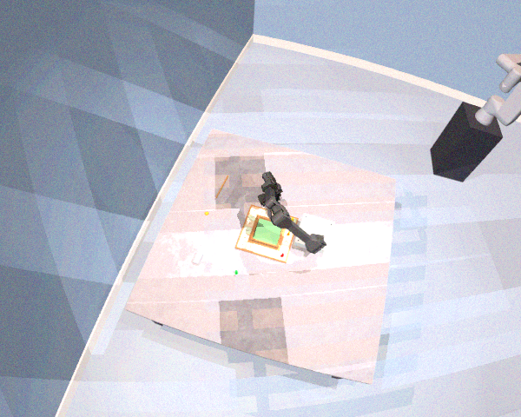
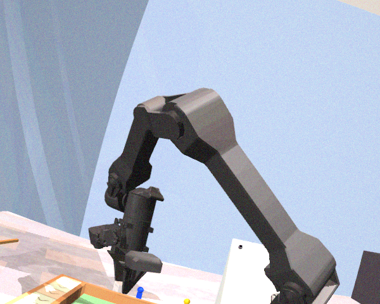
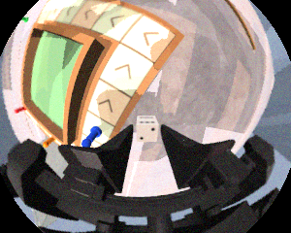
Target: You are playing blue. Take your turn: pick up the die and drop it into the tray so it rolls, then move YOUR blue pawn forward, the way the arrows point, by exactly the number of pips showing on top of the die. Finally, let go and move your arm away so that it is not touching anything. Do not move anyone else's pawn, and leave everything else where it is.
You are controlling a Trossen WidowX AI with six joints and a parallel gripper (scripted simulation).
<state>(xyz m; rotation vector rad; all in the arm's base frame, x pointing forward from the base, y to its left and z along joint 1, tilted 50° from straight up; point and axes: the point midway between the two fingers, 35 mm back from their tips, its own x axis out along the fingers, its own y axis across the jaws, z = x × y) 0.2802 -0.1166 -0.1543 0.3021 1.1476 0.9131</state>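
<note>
Now: gripper tip 4 cm past the blue pawn, 6 cm to the right of it and 2 cm below it. Also, from my gripper tip: green tray 1 cm behind, 17 cm to the left; white die right at my gripper tip; yellow pawn 13 cm behind, 7 cm to the left, 2 cm above.
</note>
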